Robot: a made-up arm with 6 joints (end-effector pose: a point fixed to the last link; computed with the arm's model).
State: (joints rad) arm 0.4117 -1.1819 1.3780 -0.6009 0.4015 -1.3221
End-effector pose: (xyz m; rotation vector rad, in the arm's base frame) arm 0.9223 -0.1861 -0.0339 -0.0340 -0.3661 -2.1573
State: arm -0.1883 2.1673 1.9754 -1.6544 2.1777 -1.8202
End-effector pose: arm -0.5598 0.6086 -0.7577 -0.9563 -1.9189 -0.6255
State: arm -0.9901 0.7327 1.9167 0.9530 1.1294 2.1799
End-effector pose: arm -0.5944 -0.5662 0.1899 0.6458 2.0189 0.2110
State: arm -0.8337 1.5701 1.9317 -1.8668 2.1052 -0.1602
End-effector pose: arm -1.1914 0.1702 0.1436 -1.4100 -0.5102 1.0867
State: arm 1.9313 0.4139 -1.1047 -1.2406 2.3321 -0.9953
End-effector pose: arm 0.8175 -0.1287 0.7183 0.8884 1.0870 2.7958
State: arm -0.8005 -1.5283 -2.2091 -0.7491 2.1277 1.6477
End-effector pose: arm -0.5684 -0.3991 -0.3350 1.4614 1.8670 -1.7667
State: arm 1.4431 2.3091 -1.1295 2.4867 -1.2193 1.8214
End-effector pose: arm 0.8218 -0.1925 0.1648 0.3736 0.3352 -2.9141
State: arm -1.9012 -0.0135 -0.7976 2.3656 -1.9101 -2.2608
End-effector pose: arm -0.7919 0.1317 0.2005 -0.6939 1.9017 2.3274
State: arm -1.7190 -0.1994 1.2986 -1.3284 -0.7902 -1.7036
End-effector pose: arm -0.4656 -0.6125 0.1694 1.0730 1.1878 2.2654
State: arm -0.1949 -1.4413 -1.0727 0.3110 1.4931 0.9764
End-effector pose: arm -0.0256 0.0097 -0.4436 0.9575 1.5865 -2.0611
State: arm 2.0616 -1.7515 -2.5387 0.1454 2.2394 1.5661
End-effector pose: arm 0.4819 -0.3220 0.8180 0.2315 0.1772 0.1472
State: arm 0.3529 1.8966 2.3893 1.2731 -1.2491 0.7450
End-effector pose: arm -0.1133 0.7163 -0.7489 -0.1247 -1.6661 -2.0655
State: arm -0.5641 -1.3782 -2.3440 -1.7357 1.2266 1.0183
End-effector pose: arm -0.3516 -0.2474 -0.2355 -0.7627 -0.7031 2.6914
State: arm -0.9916 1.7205 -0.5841 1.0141 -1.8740 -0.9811
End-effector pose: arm -0.7970 -0.7063 -0.0321 1.3292 1.4316 -1.6632
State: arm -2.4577 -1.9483 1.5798 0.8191 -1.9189 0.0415
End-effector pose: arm -1.2382 0.0073 0.2226 -1.4687 -1.5991 1.4545
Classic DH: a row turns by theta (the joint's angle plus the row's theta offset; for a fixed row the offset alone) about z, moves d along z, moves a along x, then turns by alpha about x. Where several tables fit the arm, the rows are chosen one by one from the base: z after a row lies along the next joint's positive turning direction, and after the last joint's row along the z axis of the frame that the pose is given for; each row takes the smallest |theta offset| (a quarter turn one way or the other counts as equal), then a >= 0, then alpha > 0; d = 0 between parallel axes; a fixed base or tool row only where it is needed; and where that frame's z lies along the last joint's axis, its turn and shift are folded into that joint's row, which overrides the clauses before.
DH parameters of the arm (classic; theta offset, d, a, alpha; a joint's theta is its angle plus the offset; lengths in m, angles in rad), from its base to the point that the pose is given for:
base (fixed): 0 0.112 0 1.5708
joint 1: 0 0.036 0.006 1.5708
joint 2: 1.4146 0 0.3472 0
joint 3: -1.1825 0 0.3391 3.1416
joint 4: -1.3387 -0.73 0.046 1.5708
joint 5: 0 -0.066 0.05 -1.5708
joint 6: 1.4847 0 -0.1395 0
tool (fixed): 0.0861 0.284 0 0

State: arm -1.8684 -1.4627 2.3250 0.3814 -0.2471 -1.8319
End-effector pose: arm -0.5892 -0.4057 -0.3264 -1.9071 1.0399 -1.7487
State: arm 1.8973 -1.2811 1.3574 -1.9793 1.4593 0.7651
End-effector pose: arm 0.2470 -0.2504 1.1337 0.6295 -0.2092 -0.7243
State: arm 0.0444 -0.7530 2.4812 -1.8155 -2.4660 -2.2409
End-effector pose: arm 0.1463 -0.2570 -0.8018 -1.9630 1.4744 0.1699
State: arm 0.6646 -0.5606 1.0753 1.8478 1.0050 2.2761
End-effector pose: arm 0.5974 -0.3603 0.0216 1.9972 -0.7976 -1.9453
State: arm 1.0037 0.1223 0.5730 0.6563 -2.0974 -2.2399
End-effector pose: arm 0.8974 -0.9778 -0.0205 1.3285 1.3634 -0.4919
